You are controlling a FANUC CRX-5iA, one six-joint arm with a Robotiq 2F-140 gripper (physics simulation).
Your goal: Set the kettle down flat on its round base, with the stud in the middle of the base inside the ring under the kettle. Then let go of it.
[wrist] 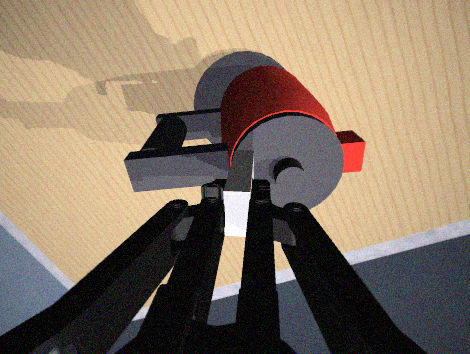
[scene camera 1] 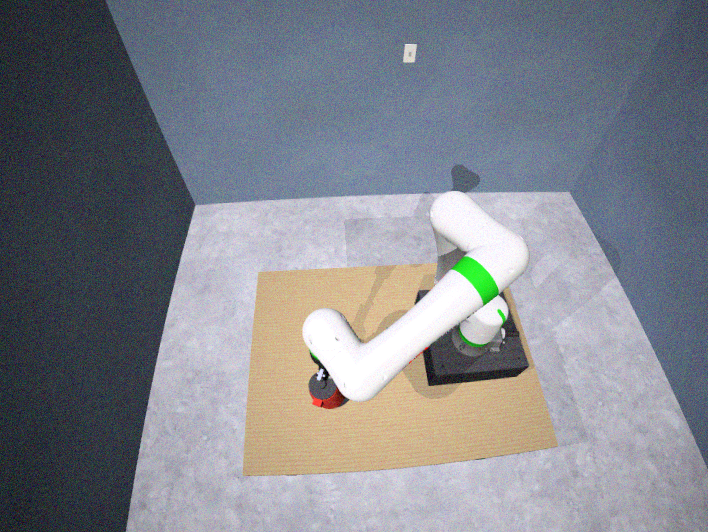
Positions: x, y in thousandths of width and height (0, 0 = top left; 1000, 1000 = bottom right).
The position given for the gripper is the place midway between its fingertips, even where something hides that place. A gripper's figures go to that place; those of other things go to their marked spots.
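Gripper (wrist: 520, 476), 0.22 m from the lens. Round dark base (wrist: 454, 236), 0.40 m from the lens.
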